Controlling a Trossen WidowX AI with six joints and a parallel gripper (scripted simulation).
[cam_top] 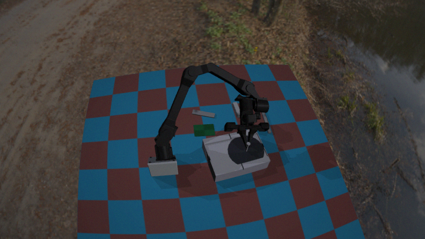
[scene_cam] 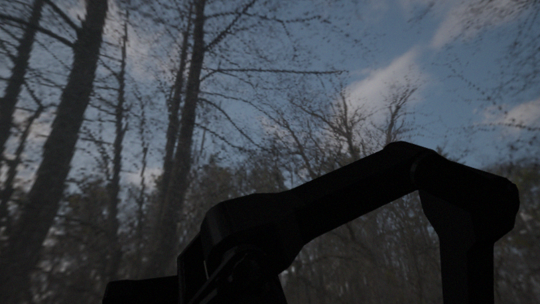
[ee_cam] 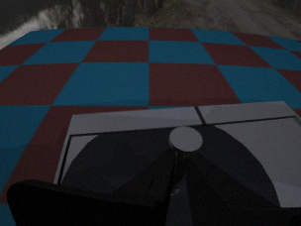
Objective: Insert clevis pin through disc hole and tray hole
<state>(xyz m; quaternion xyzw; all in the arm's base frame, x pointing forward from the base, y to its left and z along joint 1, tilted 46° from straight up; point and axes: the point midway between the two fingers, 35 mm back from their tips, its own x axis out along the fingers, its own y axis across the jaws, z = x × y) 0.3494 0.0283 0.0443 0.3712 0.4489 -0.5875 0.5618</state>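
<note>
Now: gripper tip 1 cm above the steel clevis pin. Also, from my gripper tip: steel tray 4 cm behind, 1 cm to the left, 5 cm below; then flat green piece 16 cm behind, 17 cm to the left, 9 cm below; then dark round disc 1 cm to the left, 3 cm below.
</note>
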